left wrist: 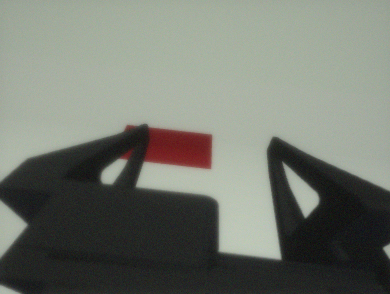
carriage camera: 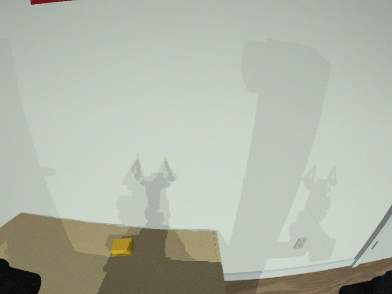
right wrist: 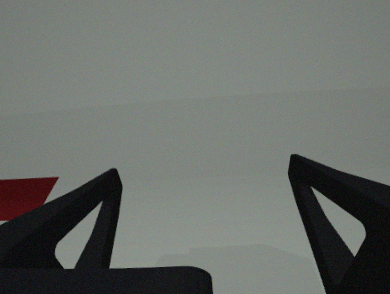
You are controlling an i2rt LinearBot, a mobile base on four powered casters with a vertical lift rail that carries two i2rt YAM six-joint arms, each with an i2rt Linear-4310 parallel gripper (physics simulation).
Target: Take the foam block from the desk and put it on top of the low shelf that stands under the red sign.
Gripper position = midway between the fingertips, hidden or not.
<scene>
left gripper: left wrist 208,137; not seen in the carriage camera view (out of frame); not seen in the right wrist view (out of frame)
right gripper: right wrist 203,171; not seen in the left wrist view (out of frame); not seen in the carriage camera view (out of frame)
</scene>
